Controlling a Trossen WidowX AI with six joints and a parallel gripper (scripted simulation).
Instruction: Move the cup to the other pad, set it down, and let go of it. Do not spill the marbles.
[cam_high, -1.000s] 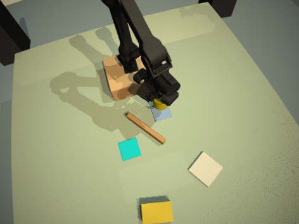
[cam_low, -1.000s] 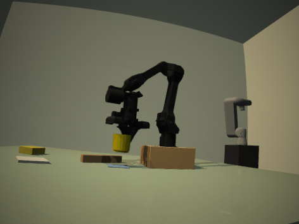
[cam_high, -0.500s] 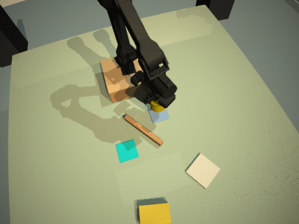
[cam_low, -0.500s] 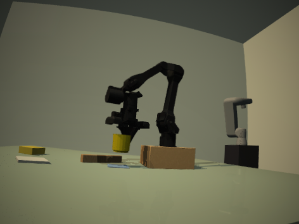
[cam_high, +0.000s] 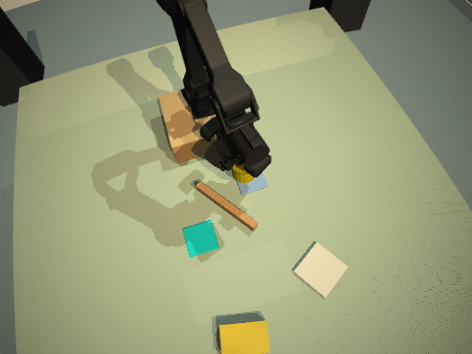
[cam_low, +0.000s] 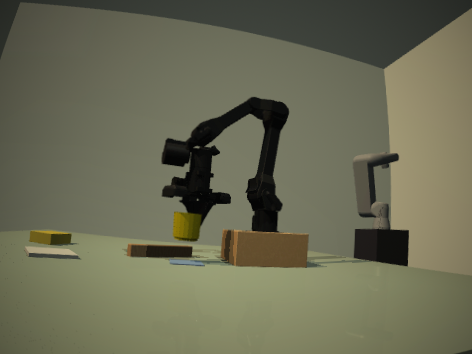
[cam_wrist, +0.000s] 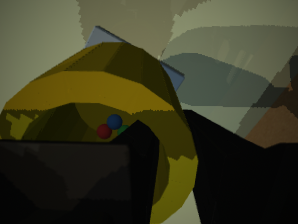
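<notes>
My gripper tip is now 150 mm short of the cyan pad, 140 mm to the left of it and 100 mm above it. From my gripper tip the other things lie so: yellow cup (20 mm to the left, 20 mm ahead); green marble (30 mm to the left, 20 mm below, 10 mm ahead); red marble (40 mm to the left, 20 mm below, 20 mm ahead).
</notes>
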